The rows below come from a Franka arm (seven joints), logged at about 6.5 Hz.
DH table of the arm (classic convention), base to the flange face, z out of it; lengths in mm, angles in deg. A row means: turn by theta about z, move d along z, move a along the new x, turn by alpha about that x. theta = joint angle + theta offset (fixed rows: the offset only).
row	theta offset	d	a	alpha
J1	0	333	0	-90
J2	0	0	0	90
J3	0	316	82.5	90
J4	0	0	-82.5	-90
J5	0	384	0	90
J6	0	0	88	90
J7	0	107	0	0
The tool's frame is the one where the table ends.
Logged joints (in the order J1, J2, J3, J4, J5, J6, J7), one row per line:
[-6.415, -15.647, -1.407, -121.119, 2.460, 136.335, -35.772]
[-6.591, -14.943, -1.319, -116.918, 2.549, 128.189, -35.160]
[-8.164, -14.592, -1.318, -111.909, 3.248, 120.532, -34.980]
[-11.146, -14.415, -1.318, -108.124, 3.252, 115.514, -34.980]
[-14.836, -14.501, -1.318, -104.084, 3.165, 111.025, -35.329]
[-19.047, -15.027, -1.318, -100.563, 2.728, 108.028, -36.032]
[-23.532, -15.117, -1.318, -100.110, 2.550, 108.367, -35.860]
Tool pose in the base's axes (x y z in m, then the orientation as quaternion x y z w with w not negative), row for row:
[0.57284, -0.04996, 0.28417, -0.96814, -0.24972, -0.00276, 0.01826]
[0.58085, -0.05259, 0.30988, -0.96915, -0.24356, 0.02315, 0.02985]
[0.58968, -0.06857, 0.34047, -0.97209, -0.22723, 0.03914, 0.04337]
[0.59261, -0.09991, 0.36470, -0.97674, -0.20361, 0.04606, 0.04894]
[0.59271, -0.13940, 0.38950, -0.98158, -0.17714, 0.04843, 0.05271]
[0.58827, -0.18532, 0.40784, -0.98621, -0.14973, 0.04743, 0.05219]
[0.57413, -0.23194, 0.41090, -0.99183, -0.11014, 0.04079, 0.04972]
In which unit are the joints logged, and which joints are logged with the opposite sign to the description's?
The joints are logged in degrees. Opposite sign: J2, J3.
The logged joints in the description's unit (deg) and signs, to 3 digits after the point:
[-6.415, 15.647, 1.407, -121.119, 2.460, 136.335, -35.772]
[-6.591, 14.943, 1.319, -116.918, 2.549, 128.189, -35.160]
[-8.164, 14.592, 1.318, -111.909, 3.248, 120.532, -34.980]
[-11.146, 14.415, 1.318, -108.124, 3.252, 115.514, -34.980]
[-14.836, 14.501, 1.318, -104.084, 3.165, 111.025, -35.329]
[-19.047, 15.027, 1.318, -100.563, 2.728, 108.028, -36.032]
[-23.532, 15.117, 1.318, -100.110, 2.550, 108.367, -35.860]

